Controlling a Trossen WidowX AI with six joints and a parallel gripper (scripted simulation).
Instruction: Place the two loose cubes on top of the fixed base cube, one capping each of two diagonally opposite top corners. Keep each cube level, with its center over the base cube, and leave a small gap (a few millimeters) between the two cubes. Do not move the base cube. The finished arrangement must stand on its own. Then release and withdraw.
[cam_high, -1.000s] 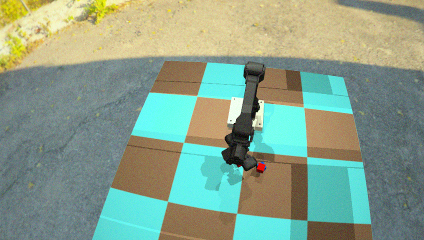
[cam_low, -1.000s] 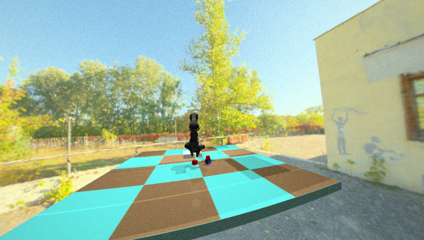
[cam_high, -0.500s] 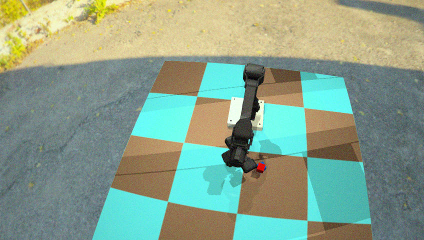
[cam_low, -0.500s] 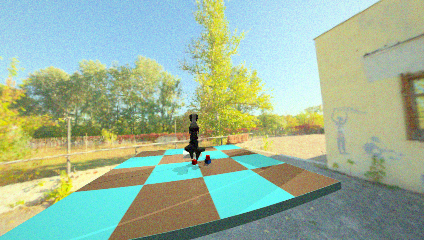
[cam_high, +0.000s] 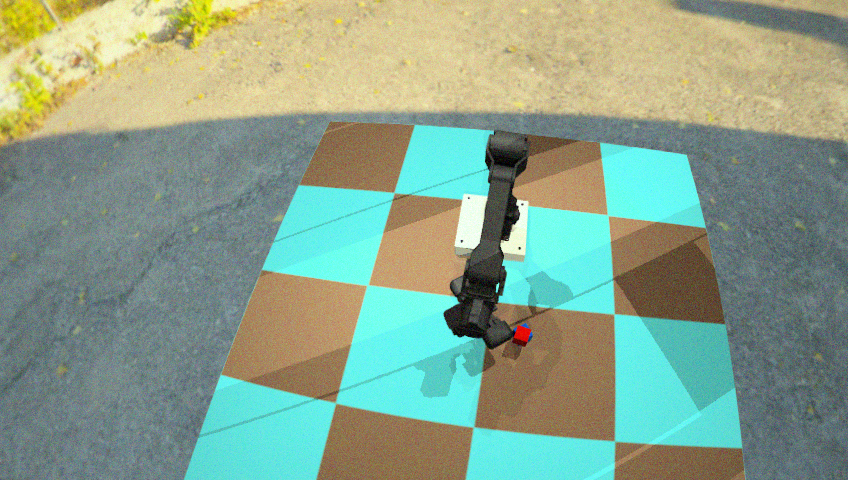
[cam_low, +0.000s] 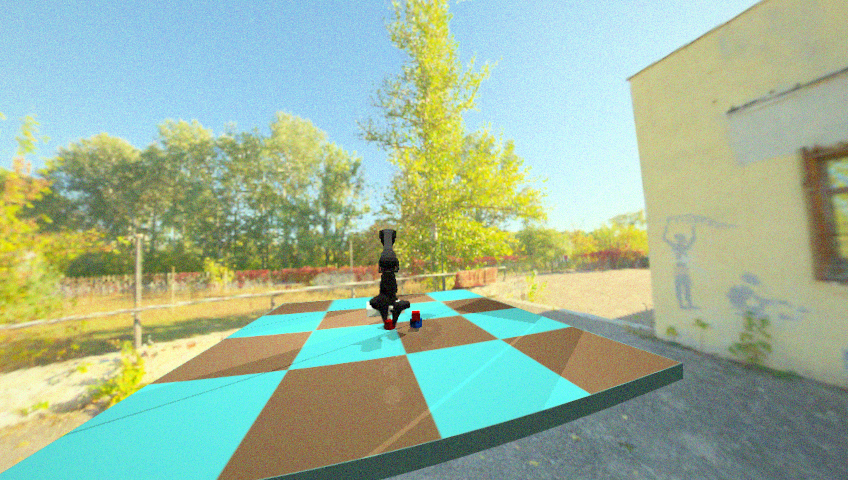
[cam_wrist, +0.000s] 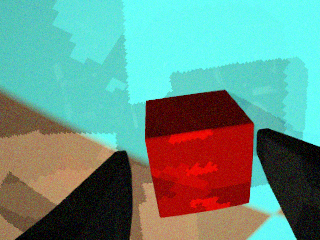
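Right now my gripper tip is 11 cm to the right of the blue base cube.
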